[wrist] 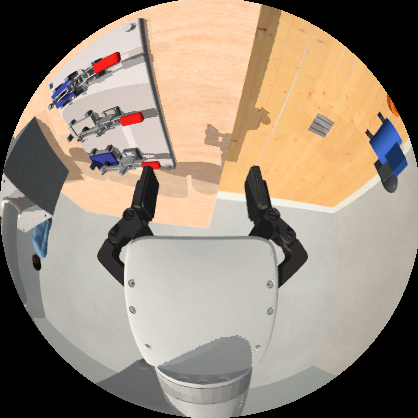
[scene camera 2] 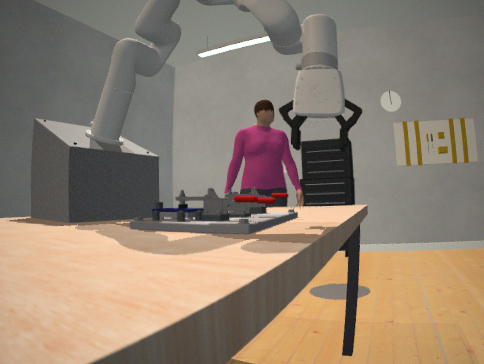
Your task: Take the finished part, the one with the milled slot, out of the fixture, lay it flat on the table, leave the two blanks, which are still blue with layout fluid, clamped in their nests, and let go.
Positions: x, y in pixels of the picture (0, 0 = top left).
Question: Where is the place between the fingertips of my gripper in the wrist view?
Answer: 200, 172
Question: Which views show my gripper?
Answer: The wrist view and scene camera 2: all of them.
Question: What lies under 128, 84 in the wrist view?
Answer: A fixture plate.
